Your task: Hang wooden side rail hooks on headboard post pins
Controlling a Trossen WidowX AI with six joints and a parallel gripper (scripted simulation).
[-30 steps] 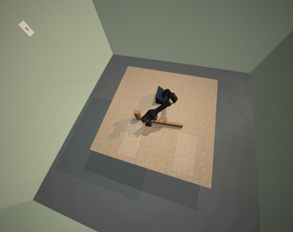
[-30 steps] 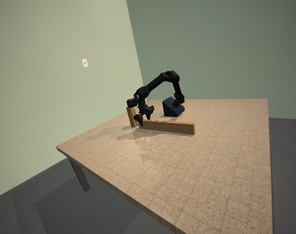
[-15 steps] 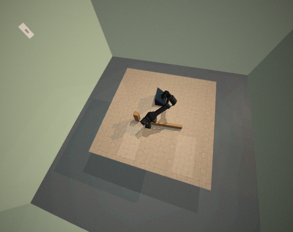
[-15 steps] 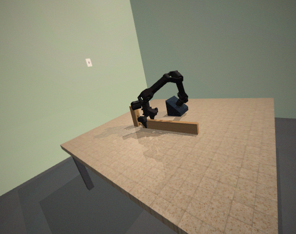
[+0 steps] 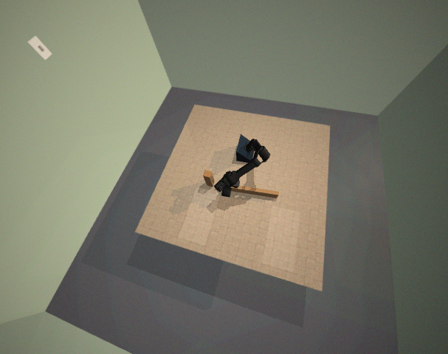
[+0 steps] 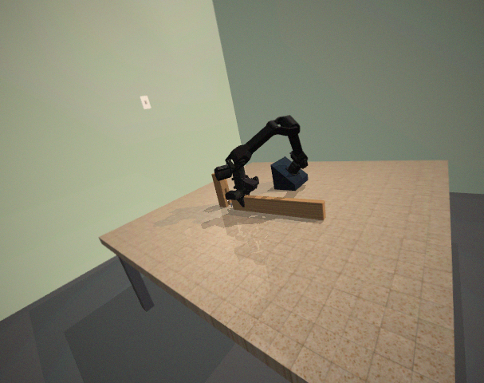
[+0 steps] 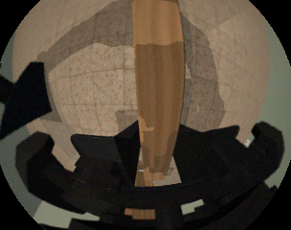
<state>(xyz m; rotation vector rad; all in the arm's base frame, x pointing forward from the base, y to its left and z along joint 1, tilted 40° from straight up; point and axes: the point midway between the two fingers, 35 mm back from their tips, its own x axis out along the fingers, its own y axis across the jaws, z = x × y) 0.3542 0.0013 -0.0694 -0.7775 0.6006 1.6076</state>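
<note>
The headboard post lies 150 mm to the right of my gripper tip and 60 mm above it.
</note>
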